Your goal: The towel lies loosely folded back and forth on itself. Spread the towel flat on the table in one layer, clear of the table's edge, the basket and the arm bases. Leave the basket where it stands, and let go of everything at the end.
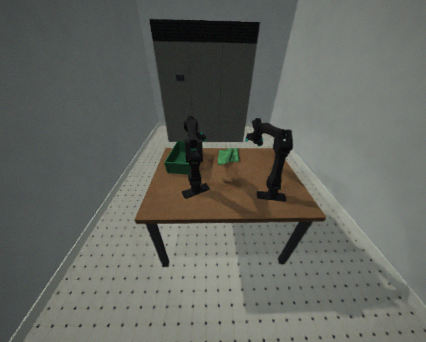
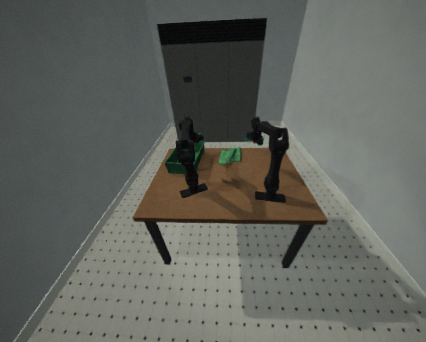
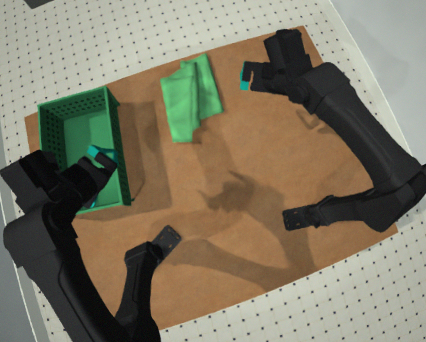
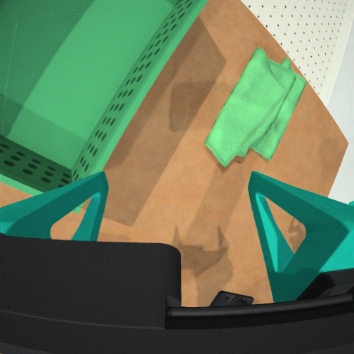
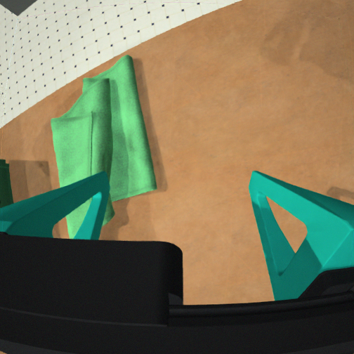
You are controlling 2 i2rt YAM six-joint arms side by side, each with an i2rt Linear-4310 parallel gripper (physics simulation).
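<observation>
The light green towel (image 1: pixel 228 156) (image 2: pixel 230 155) (image 3: pixel 180 100) (image 4: pixel 255 110) (image 5: pixel 125 135) lies on the table (image 3: pixel 260 130), still folded in overlapping lengthwise layers with a raised ridge. One end is very close to the table's far edge. My left gripper (image 3: pixel 97 177) (image 4: pixel 177 179) is open and empty above the basket's near part, well away from the towel. My right gripper (image 1: pixel 254 140) (image 2: pixel 254 140) (image 3: pixel 245 77) (image 5: pixel 178 178) is open and empty, raised to the right of the towel and apart from it. The towel's lower layers are partly hidden.
The green basket (image 1: pixel 175 162) (image 2: pixel 175 166) (image 3: pixel 117 145) (image 4: pixel 131 95) stands at the left of the table, with a gap between it and the towel. The left arm base (image 1: pixel 195 191) (image 3: pixel 167 242) and right arm base (image 1: pixel 271 196) (image 3: pixel 296 219) are nearer the front edge.
</observation>
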